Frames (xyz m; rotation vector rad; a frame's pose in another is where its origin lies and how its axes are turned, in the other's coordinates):
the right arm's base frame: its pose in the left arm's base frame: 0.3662 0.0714 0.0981 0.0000 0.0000 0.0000
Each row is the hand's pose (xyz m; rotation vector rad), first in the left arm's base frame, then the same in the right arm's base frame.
Working: the left arm's base frame: its pose in the right arm's base frame: -0.3662 -0.0714 -0.0981 0.0000 0.0000 0.0000

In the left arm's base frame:
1: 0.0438 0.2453 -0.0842 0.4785 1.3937 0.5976
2: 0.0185 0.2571 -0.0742 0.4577 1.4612 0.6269
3: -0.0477 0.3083 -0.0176 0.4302 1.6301 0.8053
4: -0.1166 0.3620 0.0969 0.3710 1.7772 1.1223
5: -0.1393 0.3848 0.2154 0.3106 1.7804 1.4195
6: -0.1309 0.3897 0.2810 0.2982 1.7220 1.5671
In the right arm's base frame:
1: -0.3224 0.1739 -0.1823 0.4785 1.3937 0.5976
2: -0.3477 0.1857 -0.1723 0.4577 1.4612 0.6269
3: -0.4139 0.2369 -0.1157 0.4302 1.6301 0.8053
4: -0.4828 0.2906 -0.0012 0.3710 1.7772 1.1223
5: -0.5055 0.3134 0.1173 0.3106 1.7804 1.4195
6: -0.4971 0.3183 0.1829 0.2982 1.7220 1.5671

